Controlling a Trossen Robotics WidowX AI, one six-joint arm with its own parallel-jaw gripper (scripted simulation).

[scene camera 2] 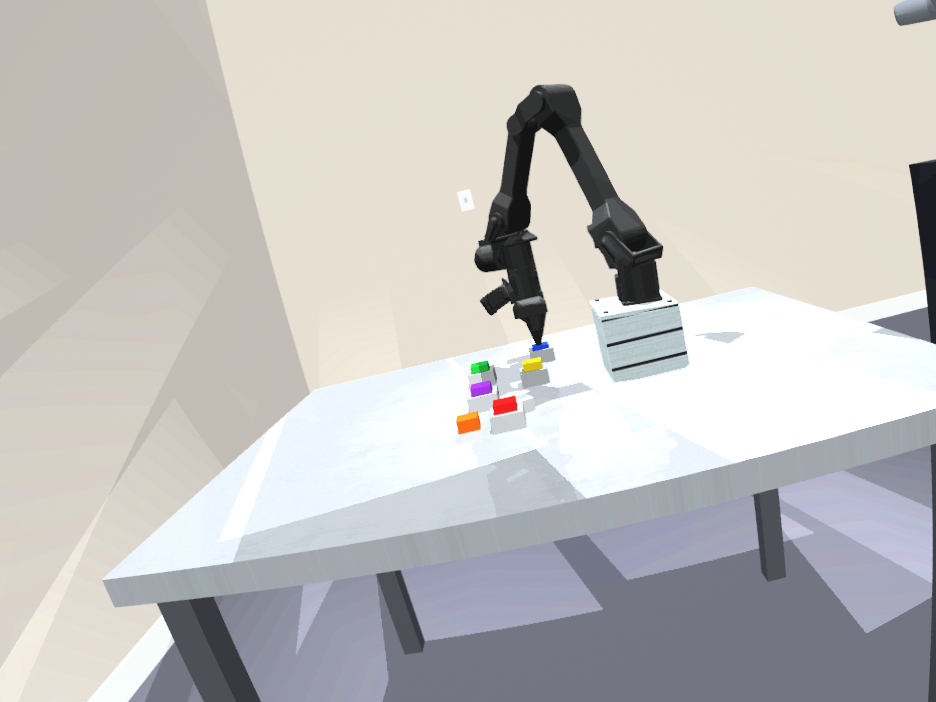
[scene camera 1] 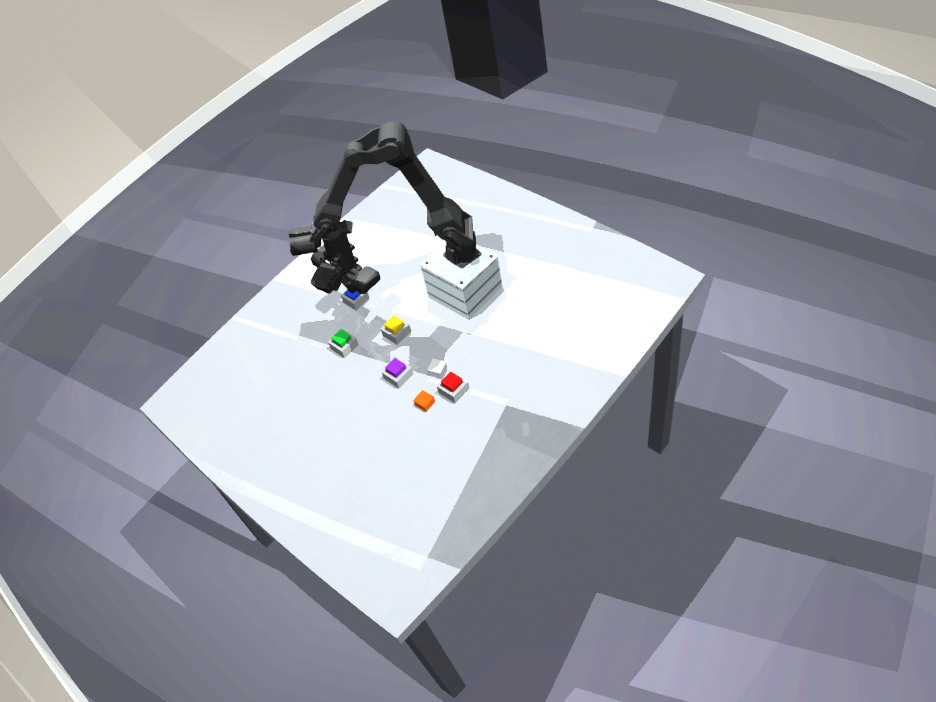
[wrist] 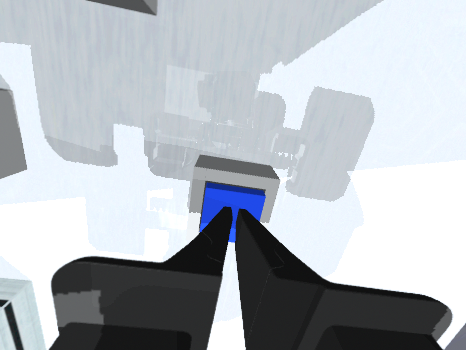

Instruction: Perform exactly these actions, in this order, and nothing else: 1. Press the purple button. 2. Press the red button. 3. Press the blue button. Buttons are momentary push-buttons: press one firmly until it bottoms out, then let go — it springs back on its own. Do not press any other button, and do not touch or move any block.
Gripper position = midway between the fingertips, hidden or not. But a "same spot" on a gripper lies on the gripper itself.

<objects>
My gripper shows in scene camera 2 (538, 344), in scene camera 1 and in the wrist view. One and the same spot on my gripper: (wrist: 92, 295) is (scene camera 1: 347, 283).
</objects>
